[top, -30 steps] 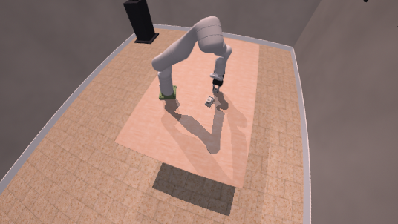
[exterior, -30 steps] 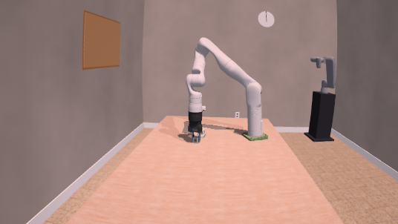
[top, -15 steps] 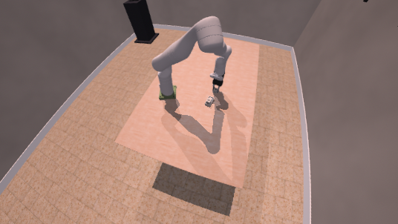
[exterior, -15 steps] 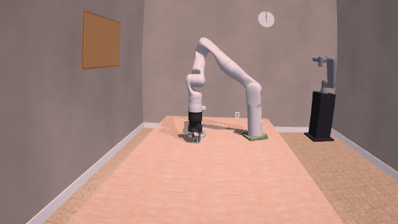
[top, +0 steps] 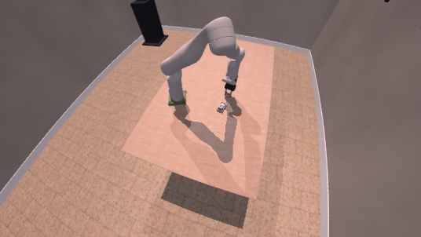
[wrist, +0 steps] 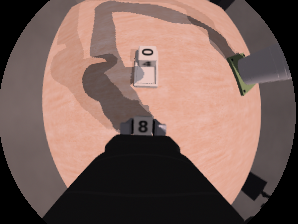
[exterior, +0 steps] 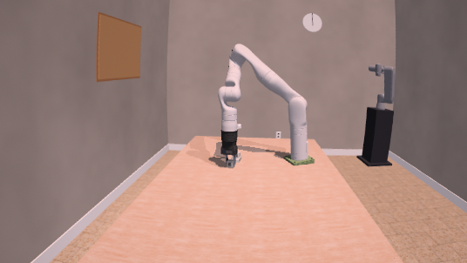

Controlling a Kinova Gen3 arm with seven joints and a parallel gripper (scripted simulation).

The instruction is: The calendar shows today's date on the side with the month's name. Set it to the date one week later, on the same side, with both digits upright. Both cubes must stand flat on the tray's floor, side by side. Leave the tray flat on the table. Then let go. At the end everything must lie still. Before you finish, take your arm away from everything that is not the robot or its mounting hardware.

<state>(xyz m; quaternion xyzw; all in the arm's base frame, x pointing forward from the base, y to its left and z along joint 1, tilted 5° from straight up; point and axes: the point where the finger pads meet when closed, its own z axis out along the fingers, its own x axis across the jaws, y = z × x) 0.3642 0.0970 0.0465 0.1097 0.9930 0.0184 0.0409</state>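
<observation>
The tray is 30 mm behind my hand, 110 mm to the right of it and 20 mm below it.
</observation>
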